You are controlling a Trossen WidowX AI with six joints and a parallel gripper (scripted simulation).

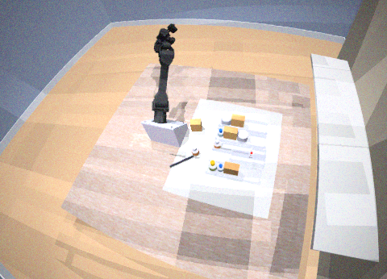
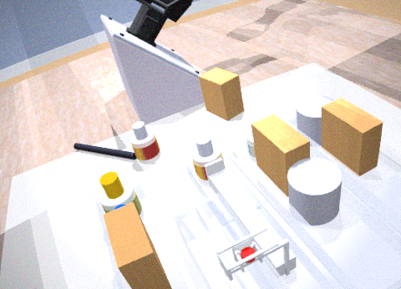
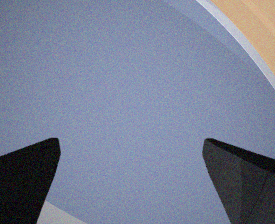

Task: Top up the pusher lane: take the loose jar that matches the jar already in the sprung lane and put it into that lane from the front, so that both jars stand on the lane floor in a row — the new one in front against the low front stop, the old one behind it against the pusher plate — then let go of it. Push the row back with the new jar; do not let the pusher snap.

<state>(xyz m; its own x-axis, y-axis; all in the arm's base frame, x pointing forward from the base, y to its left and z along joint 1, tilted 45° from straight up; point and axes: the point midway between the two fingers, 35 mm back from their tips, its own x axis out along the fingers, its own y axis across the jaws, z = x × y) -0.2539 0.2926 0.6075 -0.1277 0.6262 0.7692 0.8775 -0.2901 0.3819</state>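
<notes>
Right now my gripper tip is 780 mm to the left of the black rod, 470 mm short of it and 310 mm above it. From my gripper tip the other things lie so: red knob: 800 mm ahead, 630 mm to the right, 250 mm below.
</notes>
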